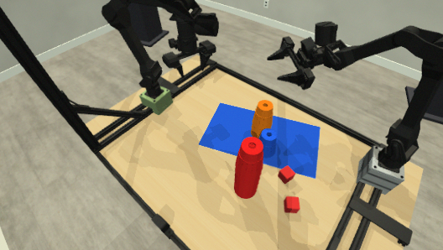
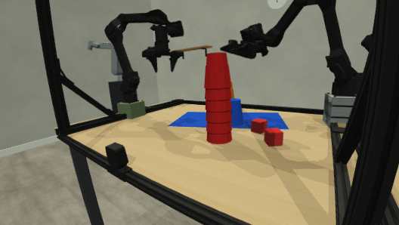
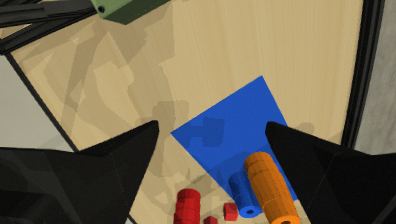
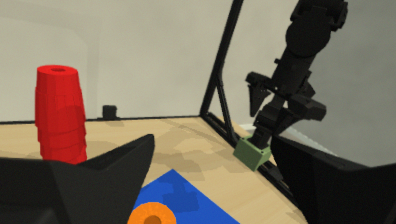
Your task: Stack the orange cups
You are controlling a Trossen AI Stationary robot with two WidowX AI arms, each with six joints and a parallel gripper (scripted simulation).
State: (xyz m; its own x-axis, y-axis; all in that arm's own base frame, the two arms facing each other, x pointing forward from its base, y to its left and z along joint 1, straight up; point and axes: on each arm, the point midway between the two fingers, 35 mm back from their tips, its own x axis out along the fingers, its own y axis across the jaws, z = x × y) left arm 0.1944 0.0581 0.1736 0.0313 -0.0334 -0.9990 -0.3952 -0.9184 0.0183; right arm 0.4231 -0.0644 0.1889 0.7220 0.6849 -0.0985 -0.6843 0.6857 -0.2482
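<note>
Right now my left hand is 340 mm to the left of the blue cup, 190 mm above it and 70 mm past it.
</note>
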